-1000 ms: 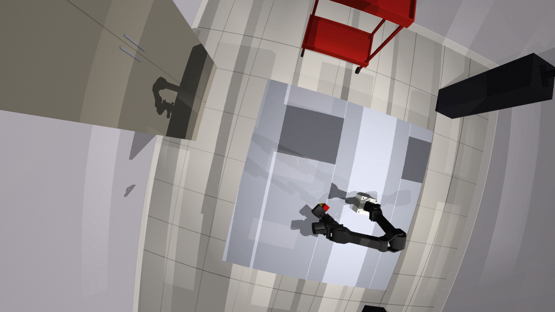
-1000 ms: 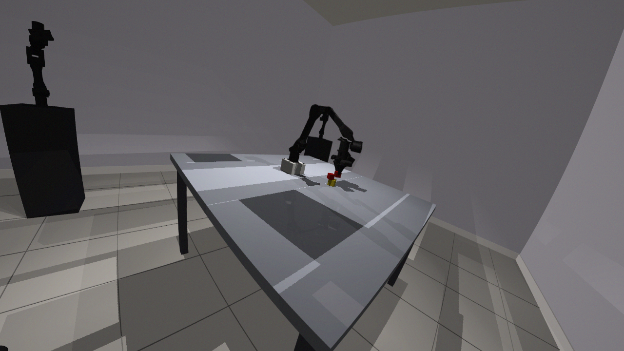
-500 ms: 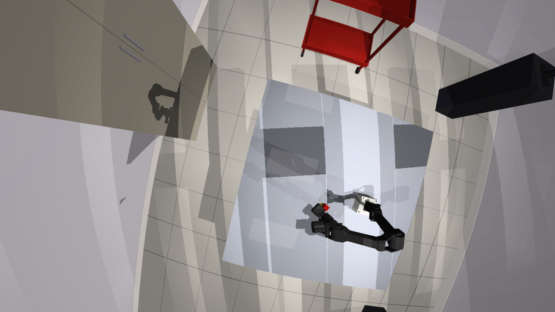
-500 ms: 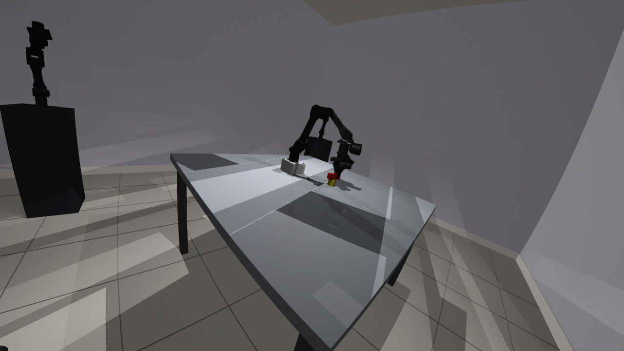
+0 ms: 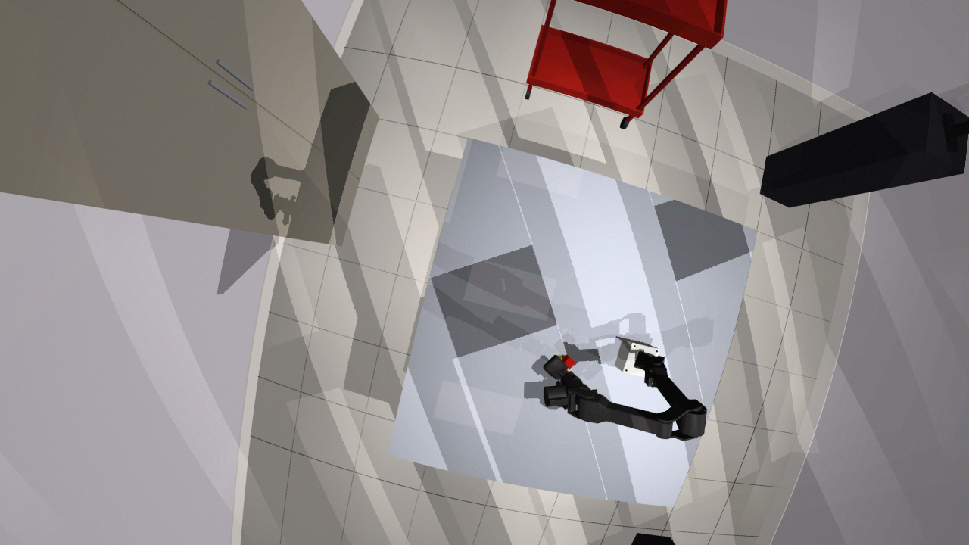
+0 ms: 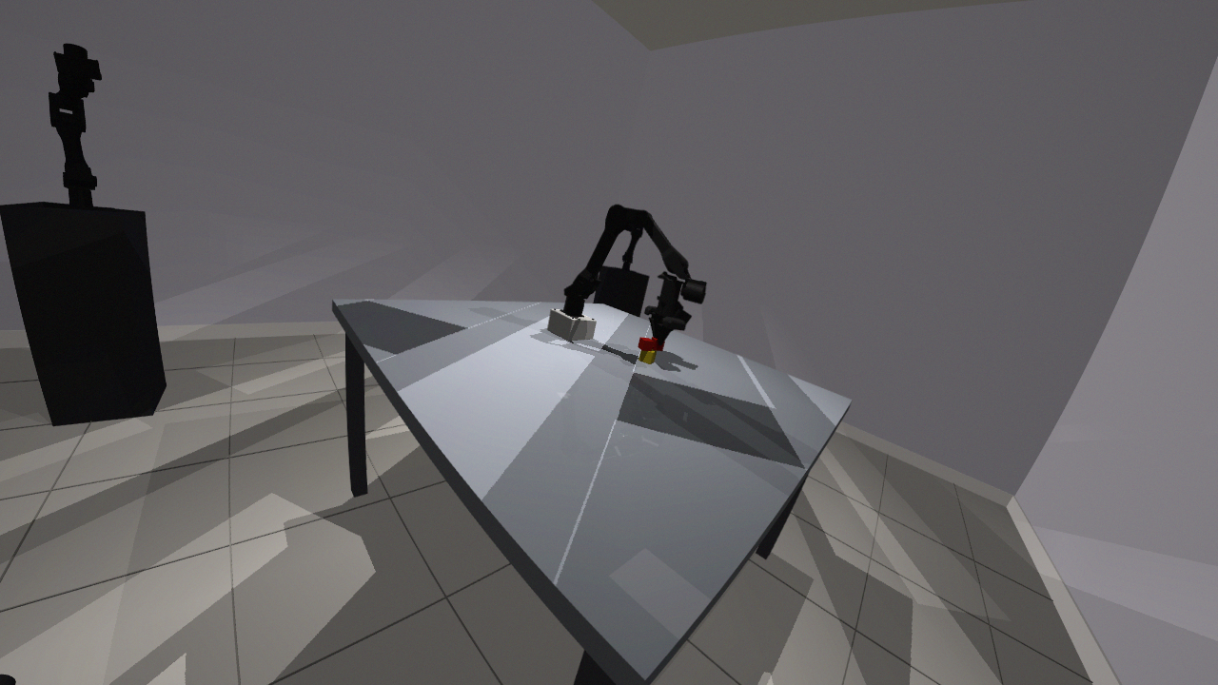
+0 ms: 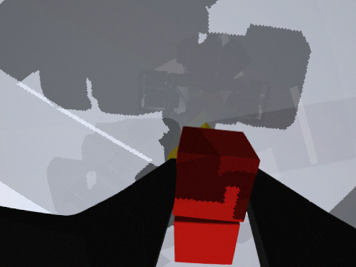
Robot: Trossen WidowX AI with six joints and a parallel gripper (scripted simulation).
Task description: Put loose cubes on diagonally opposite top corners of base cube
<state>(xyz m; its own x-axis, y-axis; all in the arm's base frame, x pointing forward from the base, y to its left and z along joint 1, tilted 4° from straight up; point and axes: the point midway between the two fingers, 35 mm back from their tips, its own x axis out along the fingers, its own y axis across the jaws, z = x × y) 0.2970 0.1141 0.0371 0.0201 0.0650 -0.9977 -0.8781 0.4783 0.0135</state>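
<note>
My gripper tip is now 1 cm past the yellow cube, 2 cm to the left of it and 4 cm above it.
</note>
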